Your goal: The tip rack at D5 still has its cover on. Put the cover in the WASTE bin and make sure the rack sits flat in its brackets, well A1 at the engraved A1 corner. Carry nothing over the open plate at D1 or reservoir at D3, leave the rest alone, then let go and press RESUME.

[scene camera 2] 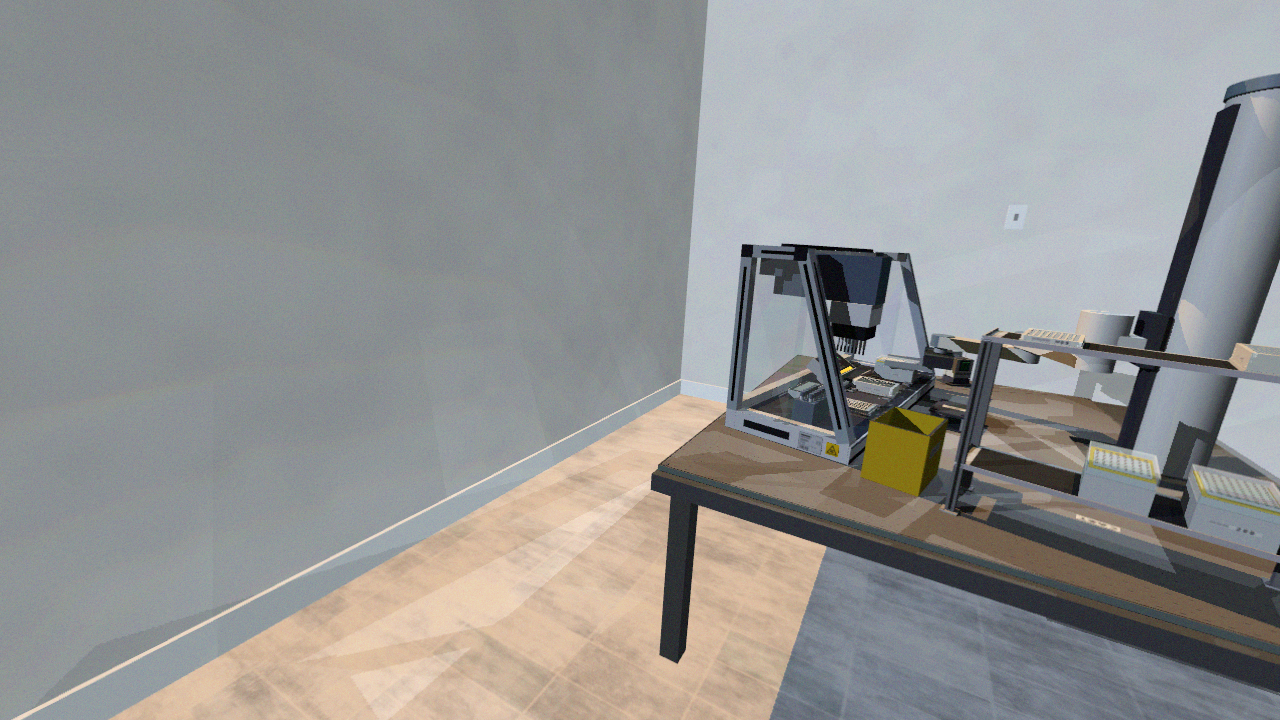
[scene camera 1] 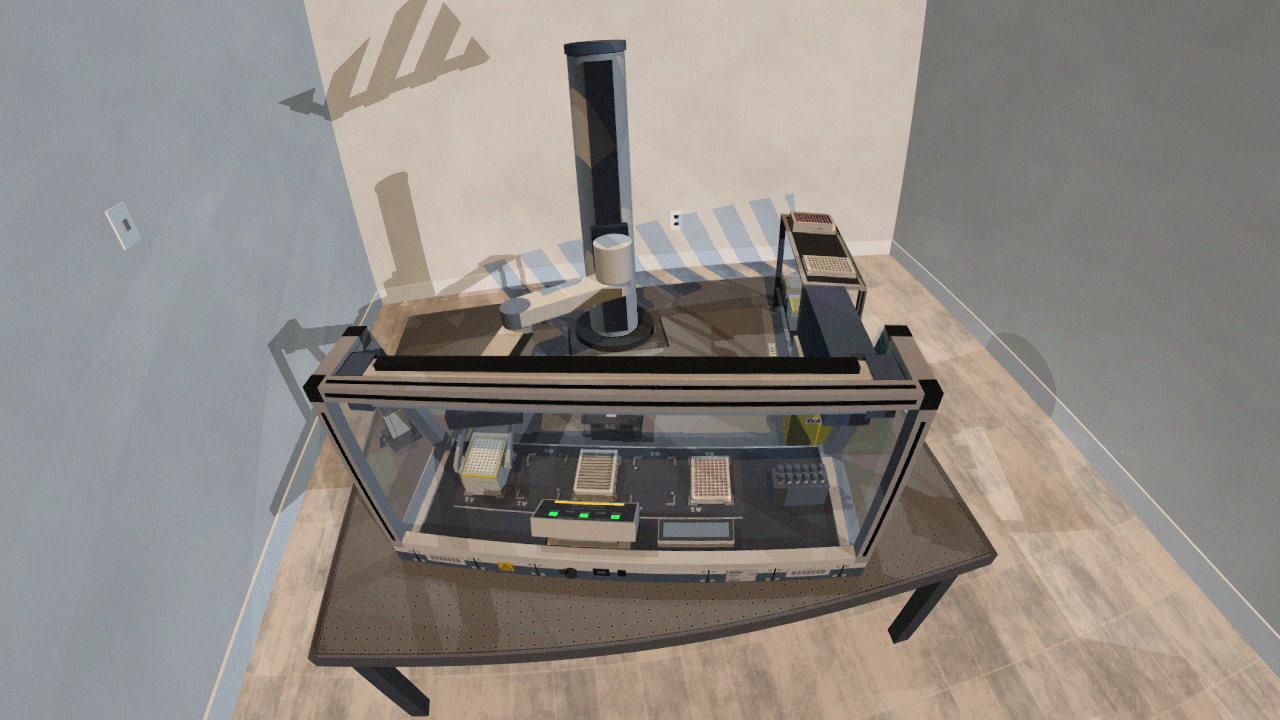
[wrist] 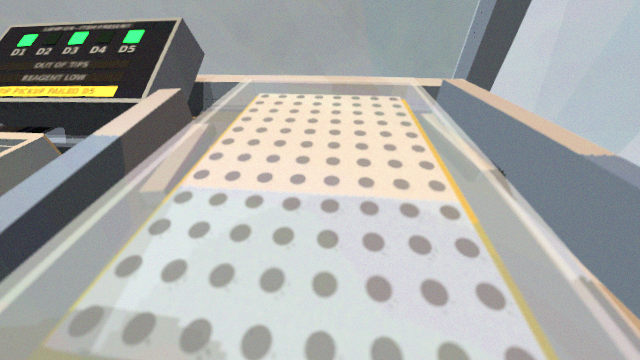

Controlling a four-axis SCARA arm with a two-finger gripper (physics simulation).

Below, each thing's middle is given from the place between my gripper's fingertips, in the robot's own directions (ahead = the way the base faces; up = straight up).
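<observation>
Relative to the yellow waste bin (scene camera 2: 903,449), my gripper is now 80 cm to the right of it, 9 cm past it and 4 cm above it.
</observation>
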